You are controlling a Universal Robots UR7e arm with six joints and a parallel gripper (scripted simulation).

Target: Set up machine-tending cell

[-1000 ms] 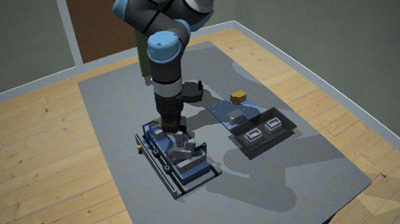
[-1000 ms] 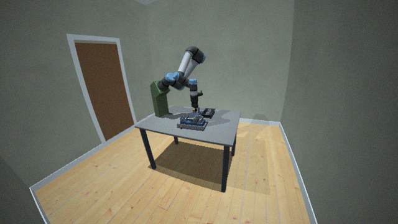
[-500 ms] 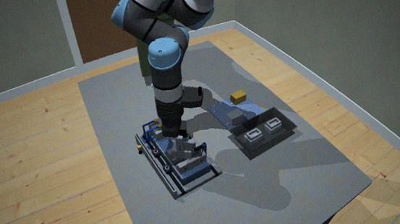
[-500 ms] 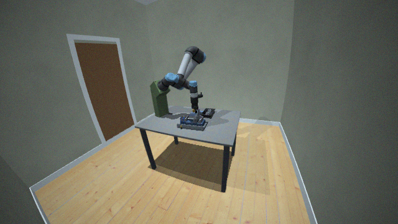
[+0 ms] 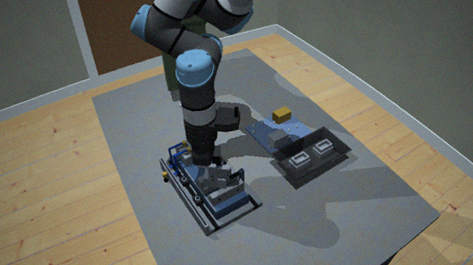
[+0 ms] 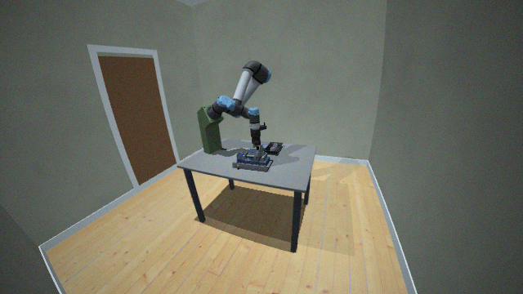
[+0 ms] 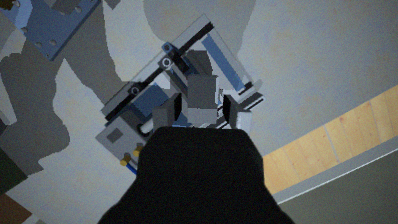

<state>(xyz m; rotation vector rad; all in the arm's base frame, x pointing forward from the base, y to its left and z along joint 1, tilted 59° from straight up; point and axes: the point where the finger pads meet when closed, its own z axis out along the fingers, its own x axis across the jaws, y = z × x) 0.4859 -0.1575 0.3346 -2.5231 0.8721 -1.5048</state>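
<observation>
The vise lies 60 mm behind my hand, 20 mm to the left of it and 110 mm below it. From my hand the other things lie so: brass blank (110 mm behind, 410 mm to the left, 130 mm below).
</observation>
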